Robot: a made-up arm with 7 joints.
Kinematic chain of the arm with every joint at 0, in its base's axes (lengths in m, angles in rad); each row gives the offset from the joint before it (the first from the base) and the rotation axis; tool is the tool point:
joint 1: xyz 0 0.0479 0 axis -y
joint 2: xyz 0 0.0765 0 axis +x
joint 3: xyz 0 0 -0.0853 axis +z
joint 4: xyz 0 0 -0.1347 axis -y
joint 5: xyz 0 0 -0.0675 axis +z
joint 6: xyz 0 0 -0.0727 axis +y
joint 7: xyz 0 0 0 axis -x
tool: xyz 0 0 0
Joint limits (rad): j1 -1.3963..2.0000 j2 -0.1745..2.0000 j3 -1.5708..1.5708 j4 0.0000..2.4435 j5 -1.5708..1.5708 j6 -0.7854..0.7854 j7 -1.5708..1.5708
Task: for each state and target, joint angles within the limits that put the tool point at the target. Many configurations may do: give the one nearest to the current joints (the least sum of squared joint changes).
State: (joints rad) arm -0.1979 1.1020 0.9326 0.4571 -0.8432 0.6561 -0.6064
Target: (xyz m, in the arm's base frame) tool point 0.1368 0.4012 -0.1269
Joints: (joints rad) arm 0.3814 0.8378 0.6437 0.7909 -0.8432 0.6561 -0.6064
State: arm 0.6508 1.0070 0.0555 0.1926 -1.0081 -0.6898 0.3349
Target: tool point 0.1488 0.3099 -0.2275
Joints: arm 0.1789 0.6629 -0.0741 0.8599 -1.0081 -0.6898 0.3349
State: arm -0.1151 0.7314 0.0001 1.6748 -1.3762 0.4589 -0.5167
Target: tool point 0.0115 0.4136 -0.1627
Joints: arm -0.5905 1.0859 0.2058 0.8178 -1.3762 0.4589 -0.5167
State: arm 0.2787 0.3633 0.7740 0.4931 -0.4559 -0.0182 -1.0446
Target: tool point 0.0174 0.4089 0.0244
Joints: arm 0.4109 1.1344 1.3816 1.3455 -0.4559 -0.0182 -1.0446
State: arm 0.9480 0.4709 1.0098 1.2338 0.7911 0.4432 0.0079
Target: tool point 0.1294 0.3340 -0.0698
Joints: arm 0.7295 0.4393 1.2063 1.6115 0.7911 0.4432 0.0079
